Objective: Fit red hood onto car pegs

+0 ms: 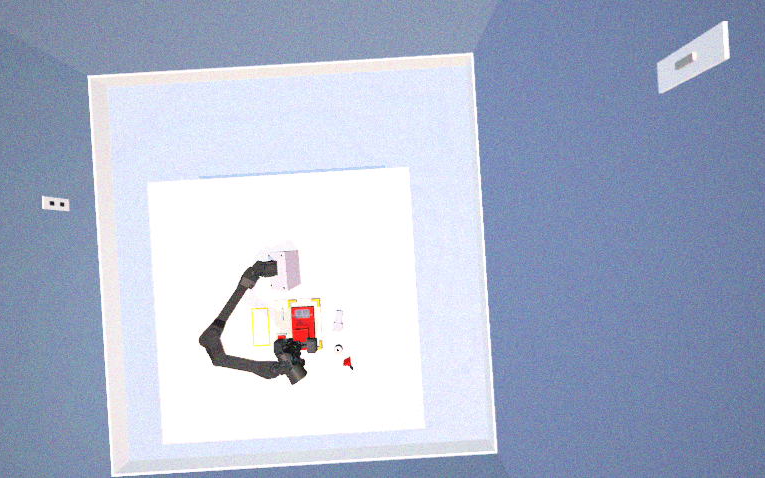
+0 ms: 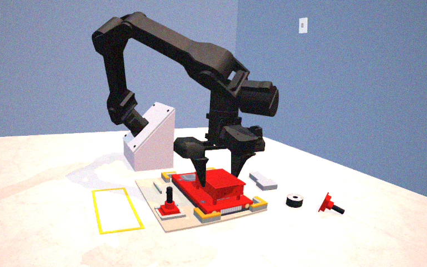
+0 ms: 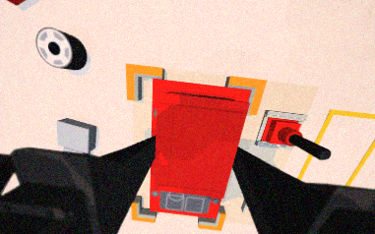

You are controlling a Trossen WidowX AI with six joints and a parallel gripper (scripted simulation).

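My gripper tip is now 1 cm below the red hood. From my gripper tip the other things lie so: black post 1 cm ahead, 12 cm to the right, 1 cm below; then black wheel 7 cm ahead, 16 cm to the left, 4 cm below; then white engine block 2 cm below.
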